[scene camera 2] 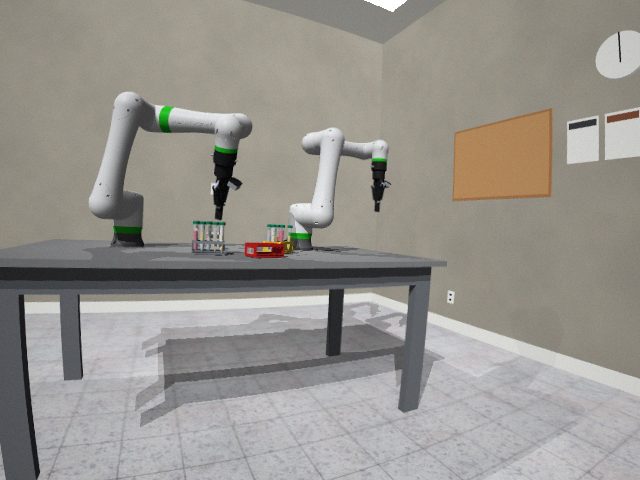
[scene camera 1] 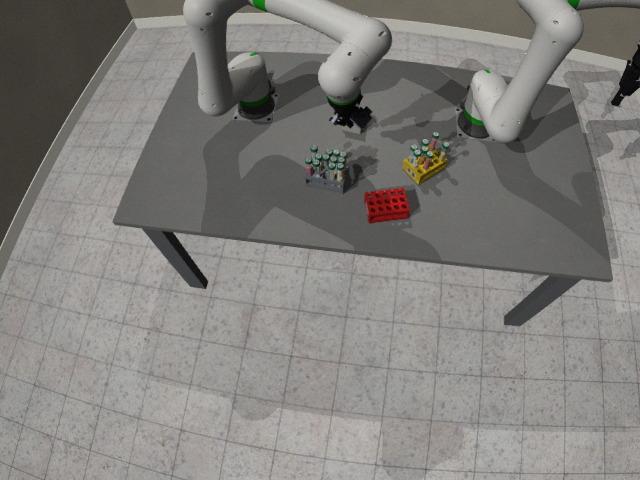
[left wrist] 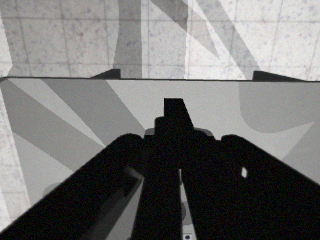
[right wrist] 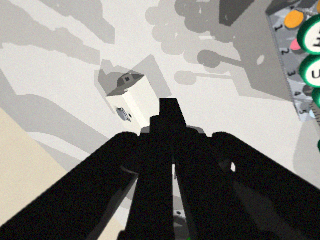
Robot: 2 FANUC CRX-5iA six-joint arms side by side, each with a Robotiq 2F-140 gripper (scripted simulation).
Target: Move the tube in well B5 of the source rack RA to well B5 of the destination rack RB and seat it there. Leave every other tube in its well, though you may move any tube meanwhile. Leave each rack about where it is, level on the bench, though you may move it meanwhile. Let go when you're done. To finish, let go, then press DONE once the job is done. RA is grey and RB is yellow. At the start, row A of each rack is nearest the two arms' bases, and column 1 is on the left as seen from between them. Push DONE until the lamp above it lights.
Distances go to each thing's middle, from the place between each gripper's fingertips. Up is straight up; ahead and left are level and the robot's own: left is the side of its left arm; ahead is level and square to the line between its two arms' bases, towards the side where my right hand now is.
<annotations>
Now: right hand 14 cm past the small pale box [right wrist: 136, 98], 12 cm above it and 1 cm to the right of it. Also, from my right hand: red rack [scene camera 1: 386, 211] 22 cm ahead, 14 cm to the left, 14 cm below.
Now: left hand 84 cm to the left of the red rack, 42 cm short of it and 24 cm above it. Round my left hand: small pale box: 98 cm to the right, 22 cm below, 6 cm ahead.
</annotations>
